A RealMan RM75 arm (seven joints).
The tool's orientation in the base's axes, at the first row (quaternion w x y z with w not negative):
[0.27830, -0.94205, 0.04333, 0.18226]
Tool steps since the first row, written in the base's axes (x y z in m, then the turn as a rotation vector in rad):
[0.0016, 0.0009, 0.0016, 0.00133, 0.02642, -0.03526]
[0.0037, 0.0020, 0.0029, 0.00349, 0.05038, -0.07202]
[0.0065, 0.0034, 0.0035, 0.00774, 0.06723, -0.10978]
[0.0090, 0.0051, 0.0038, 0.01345, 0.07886, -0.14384]
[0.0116, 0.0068, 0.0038, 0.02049, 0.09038, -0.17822]
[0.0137, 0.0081, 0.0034, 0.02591, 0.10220, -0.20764]
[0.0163, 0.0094, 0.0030, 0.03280, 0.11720, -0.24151]
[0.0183, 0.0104, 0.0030, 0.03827, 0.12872, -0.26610]
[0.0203, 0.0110, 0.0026, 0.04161, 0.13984, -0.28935]
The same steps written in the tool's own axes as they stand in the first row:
[0.0009, -0.0019, -0.0013, 0.01472, -0.00454, 0.04130]
[0.0024, -0.0038, -0.0024, 0.03071, -0.00640, 0.08218]
[0.0048, -0.0058, -0.0030, 0.04887, -0.00215, 0.11932]
[0.0071, -0.0079, -0.0031, 0.06693, 0.00434, 0.15030]
[0.0095, -0.0098, -0.0030, 0.08634, 0.01084, 0.18105]
[0.0116, -0.0111, -0.0026, 0.10243, 0.01487, 0.20861]
[0.0142, -0.0124, -0.0025, 0.12158, 0.01821, 0.24089]
[0.0161, -0.0136, -0.0026, 0.13593, 0.02002, 0.26451]
[0.0181, -0.0143, -0.0026, 0.14780, 0.02188, 0.28755]

